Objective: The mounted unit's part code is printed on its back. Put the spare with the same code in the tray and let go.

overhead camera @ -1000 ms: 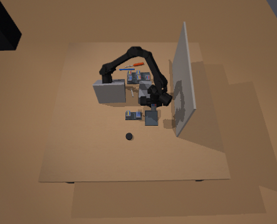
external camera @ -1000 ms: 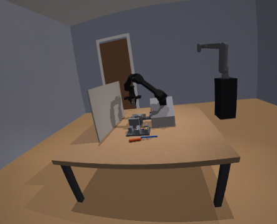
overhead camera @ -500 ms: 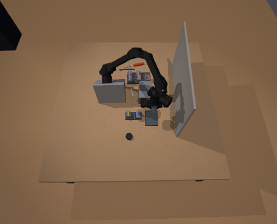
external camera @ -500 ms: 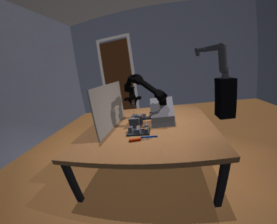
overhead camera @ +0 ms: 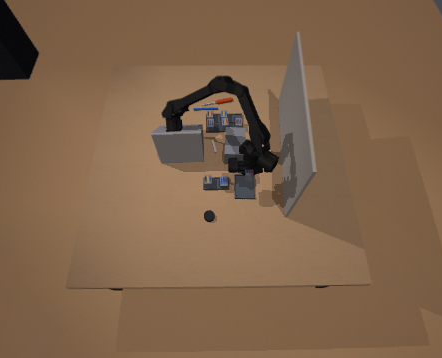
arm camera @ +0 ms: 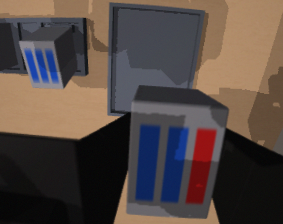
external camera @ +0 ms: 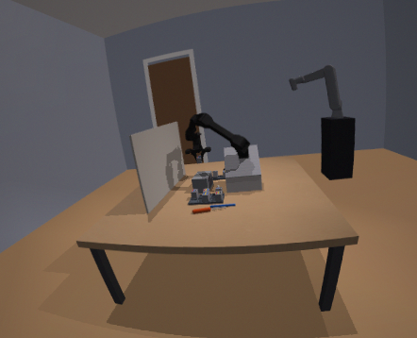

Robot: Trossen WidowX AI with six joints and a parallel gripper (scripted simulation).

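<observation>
Now: the dark grey tray 1 cm behind my gripper tip and 13 cm below it. The rest, counted from my gripper tip: mounted unit: 5 cm behind, 22 cm to the left, 9 cm below; tall white panel: 20 cm ahead, 19 cm to the left, 9 cm above; black tape roll: 18 cm behind, 15 cm to the right, 13 cm below.
</observation>
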